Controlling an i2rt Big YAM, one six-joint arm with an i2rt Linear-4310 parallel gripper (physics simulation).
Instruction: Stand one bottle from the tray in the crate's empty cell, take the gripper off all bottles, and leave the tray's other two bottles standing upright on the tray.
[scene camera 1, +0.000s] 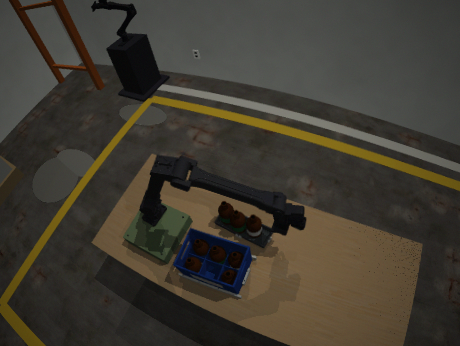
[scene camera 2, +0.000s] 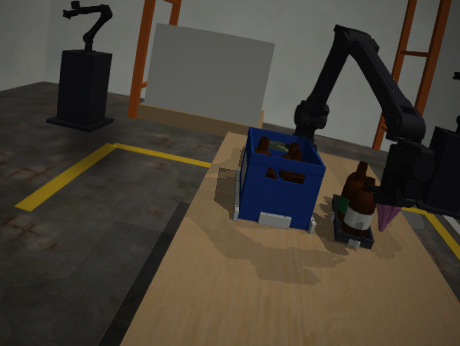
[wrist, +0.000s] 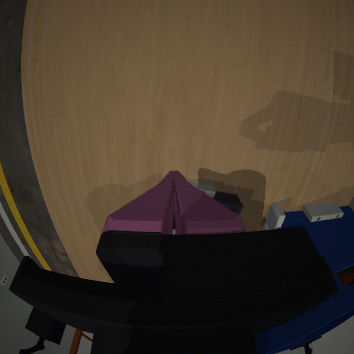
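Seen in the pictures: gripper, fingertip midpoint: (scene camera 1: 283, 231) (scene camera 2: 380, 231) (wrist: 173, 178); arm's base, link origin: (scene camera 1: 154, 213).
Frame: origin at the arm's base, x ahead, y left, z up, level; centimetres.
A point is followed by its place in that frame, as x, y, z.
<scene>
Three brown bottles stand upright in a row on the dark tray (scene camera 1: 264, 240) {53.8, 14.4, -7.0} (scene camera 2: 353, 241) {56.2, 15.3, -6.1} (wrist: 233, 200) {55.3, 11.6, -5.9}: a white-labelled one (scene camera 1: 254, 225) {48.7, 15.1, 4.6} (scene camera 2: 358, 219) {50.9, 16.1, -2.1} at the end, a green-labelled one (scene camera 1: 237, 220) {40.7, 14.0, 4.6} in the middle and another (scene camera 1: 226, 210) {33.7, 16.3, 4.7} at the far end. The blue crate (scene camera 1: 244, 280) {55.1, -7.8, -4.5} (scene camera 2: 280, 195) {54.1, -5.7, 0.7} (wrist: 297, 221) {53.2, 0.4, -5.1} holds several brown bottles; its empty cell (scene camera 1: 212, 271) {39.5, -10.4, -6.7} is in the middle of the near row. My gripper (scene camera 2: 382, 229) {60.8, 19.6, 0.3} (wrist: 173, 178) {60.8, 19.6, 0.3} is shut with nothing between its pink fingertips, low beside the white-labelled bottle. Whether it touches that bottle is unclear. The fingers are hidden in scene camera 1.
The wooden table (scene camera 1: 350, 280) {99.8, 12.4, -7.5} (scene camera 2: 225, 300) {88.9, -11.8, -7.5} (wrist: 150, 75) {67.6, 23.0, -7.5} carries the crate, the tray and the arm's green base plate (scene camera 1: 157, 235) {8.1, -9.0, -0.5}. White brackets (scene camera 2: 274, 219) {55.3, -5.7, -5.5} (wrist: 323, 212) {55.1, -4.5, -5.1} stand against the crate's foot. The crate stands close alongside the tray.
</scene>
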